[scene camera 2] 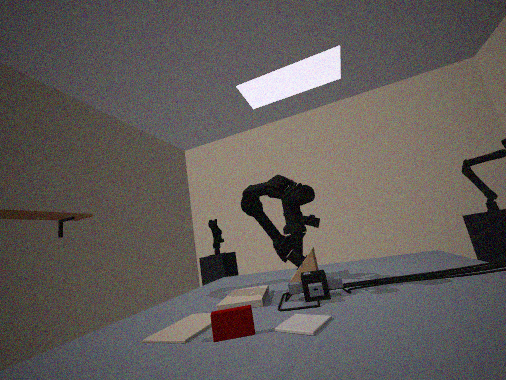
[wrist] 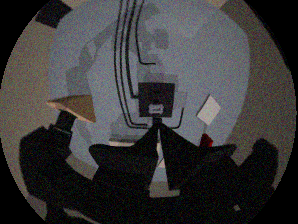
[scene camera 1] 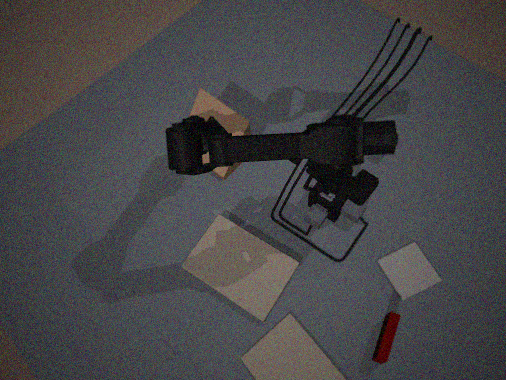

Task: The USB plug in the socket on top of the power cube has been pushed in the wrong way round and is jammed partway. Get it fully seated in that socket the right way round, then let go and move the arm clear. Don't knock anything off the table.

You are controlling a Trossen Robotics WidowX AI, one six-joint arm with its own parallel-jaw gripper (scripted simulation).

Scene:
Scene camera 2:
my gripper: 300, 255
red block: 237, 322
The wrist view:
my gripper: 158, 125
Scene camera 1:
my gripper: 327, 186
power cube: 333, 207

